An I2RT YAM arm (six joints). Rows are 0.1 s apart.
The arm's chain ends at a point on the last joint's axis. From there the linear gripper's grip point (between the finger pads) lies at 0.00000 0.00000 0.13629 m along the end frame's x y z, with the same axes.
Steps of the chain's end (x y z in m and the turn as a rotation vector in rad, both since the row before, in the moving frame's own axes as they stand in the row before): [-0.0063 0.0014 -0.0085 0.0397 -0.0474 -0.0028]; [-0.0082 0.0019 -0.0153 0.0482 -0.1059 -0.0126]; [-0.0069 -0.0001 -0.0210 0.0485 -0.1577 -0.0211]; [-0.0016 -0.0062 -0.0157 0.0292 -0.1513 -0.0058]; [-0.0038 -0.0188 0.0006 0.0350 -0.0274 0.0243]
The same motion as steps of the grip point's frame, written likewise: [-0.0128 -0.0040 -0.0088 0.0397 -0.0474 -0.0028]; [-0.0226 -0.0046 -0.0162 0.0482 -0.1059 -0.0126]; [-0.0284 -0.0065 -0.0229 0.0485 -0.1577 -0.0211]; [-0.0222 -0.0101 -0.0173 0.0292 -0.1513 -0.0058]; [-0.0075 -0.0236 0.0005 0.0350 -0.0274 0.0243]
